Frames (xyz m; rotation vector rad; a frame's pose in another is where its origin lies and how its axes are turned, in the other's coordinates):
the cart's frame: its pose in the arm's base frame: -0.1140 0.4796 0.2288 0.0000 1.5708 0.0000
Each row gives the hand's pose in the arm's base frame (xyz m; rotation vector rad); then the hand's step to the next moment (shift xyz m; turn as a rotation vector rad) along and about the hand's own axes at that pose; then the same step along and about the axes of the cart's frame.
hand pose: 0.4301 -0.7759 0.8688 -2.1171 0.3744 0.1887
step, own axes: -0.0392 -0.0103 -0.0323 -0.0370 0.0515 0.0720
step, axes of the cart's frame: -0.0366 -0.0144 -0.0338 0.0696 0.0414 -0.0514
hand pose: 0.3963 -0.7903 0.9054 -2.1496 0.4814 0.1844
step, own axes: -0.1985 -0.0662 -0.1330 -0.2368 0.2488 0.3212
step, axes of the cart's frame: -0.1880 -0.0193 -0.1604 0.3030 0.1944 -0.3025
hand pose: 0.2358 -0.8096 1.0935 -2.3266 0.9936 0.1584
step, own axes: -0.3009 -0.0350 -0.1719 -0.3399 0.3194 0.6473
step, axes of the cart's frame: -0.2554 0.1078 -0.2108 0.5686 0.4053 -0.3860
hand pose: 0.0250 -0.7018 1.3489 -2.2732 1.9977 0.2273
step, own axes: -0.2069 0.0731 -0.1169 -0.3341 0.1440 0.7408
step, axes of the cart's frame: -0.1539 0.1715 -0.0934 0.6648 0.4391 -0.2153
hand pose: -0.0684 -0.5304 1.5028 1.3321 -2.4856 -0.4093
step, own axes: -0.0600 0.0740 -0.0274 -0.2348 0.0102 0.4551
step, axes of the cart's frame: -0.0461 0.0867 -0.0137 0.4417 0.2529 -0.0574
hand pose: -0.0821 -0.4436 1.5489 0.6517 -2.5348 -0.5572
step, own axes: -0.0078 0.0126 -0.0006 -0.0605 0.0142 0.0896
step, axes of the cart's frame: -0.0040 0.0141 0.0021 0.0858 0.0672 -0.0043
